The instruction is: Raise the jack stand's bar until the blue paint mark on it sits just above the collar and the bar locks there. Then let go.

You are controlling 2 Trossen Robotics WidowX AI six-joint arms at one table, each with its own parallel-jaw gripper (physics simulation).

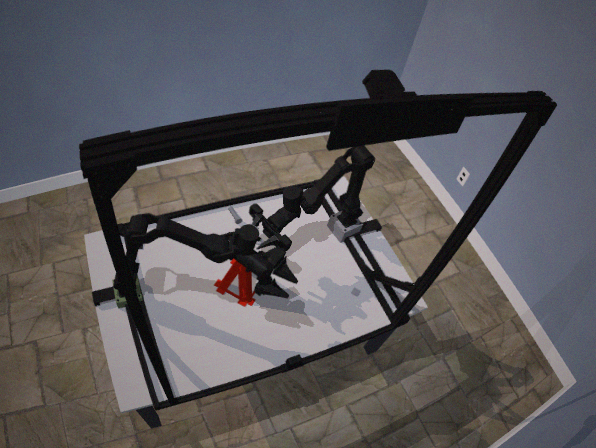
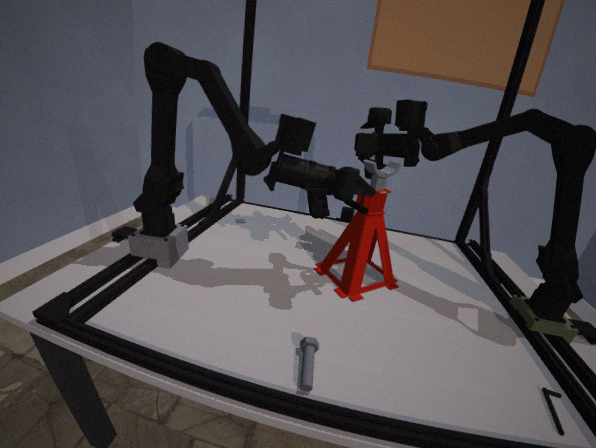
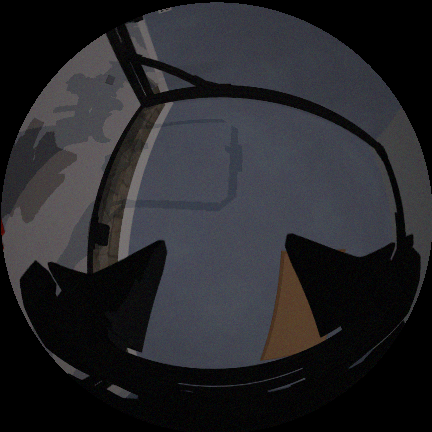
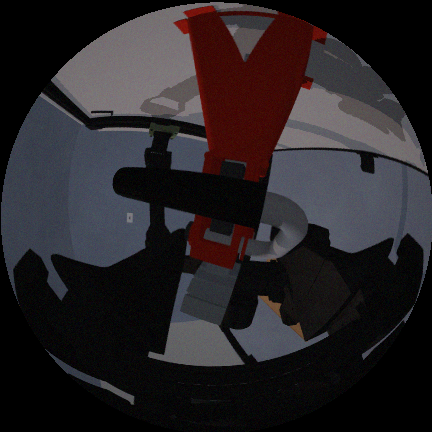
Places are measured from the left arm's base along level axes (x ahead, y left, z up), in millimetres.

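Pixels of known places: left gripper, between the fingertips: (image 1: 292,290) (image 3: 227,244); right gripper, between the fingertips: (image 2: 368,191) (image 4: 229,233); left arm's base, origin of its link: (image 2: 544,311) (image 4: 161,133); right arm's base, origin of its link: (image 1: 347,219) (image 2: 158,230).
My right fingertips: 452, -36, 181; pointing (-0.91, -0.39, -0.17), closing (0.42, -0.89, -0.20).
Note:
For each thing: its top centre in the pictures, then the offset to it from my right fingertips, as dx, dy, dz. "pt": a spot on its surface instead.
- curved saddle, a spot on its surface: (image 4: 287,227) pt +50, +13, -21
- red collar, a spot on its surface: (image 4: 219,245) pt +15, +14, +1
- black lever, a spot on its surface: (image 4: 185,193) pt +32, +40, -25
- grey bolt, centre of its top: (image 2: 309,356) (image 1: 234,212) +42, +293, -195
- black hex key, centre of its top: (image 2: 560,411) -369, +266, -217
- small grey block, centre of its top: (image 2: 240,220) (image 1: 355,291) +382, -178, -221
The red jack stand (image 1: 234,284) (image 2: 358,251) (image 4: 245,100) stands mid-table. Its grey bar (image 2: 380,182) (image 4: 209,289) with a curved saddle (image 2: 381,168) (image 4: 287,227) sticks a short way out of the red collar (image 2: 377,198) (image 4: 219,245). I see no blue mark. My right gripper (image 1: 273,241) (image 2: 369,191) (image 4: 229,233) comes in level from the side and is shut on the bar just above the collar. A black lever (image 4: 185,193) crosses the collar. My left gripper (image 1: 281,284) (image 2: 366,144) (image 3: 227,244) is open and empty, just above the saddle, pointing away at the wall.
A grey bolt (image 1: 235,214) (image 2: 307,361) lies near the table edge. A black hex key (image 2: 551,403) lies in a corner. A small grey block (image 1: 355,291) (image 2: 240,220) lies farther off. A black frame (image 1: 481,202) surrounds the table. An orange panel (image 2: 457,43) (image 3: 287,322) hangs on the wall.

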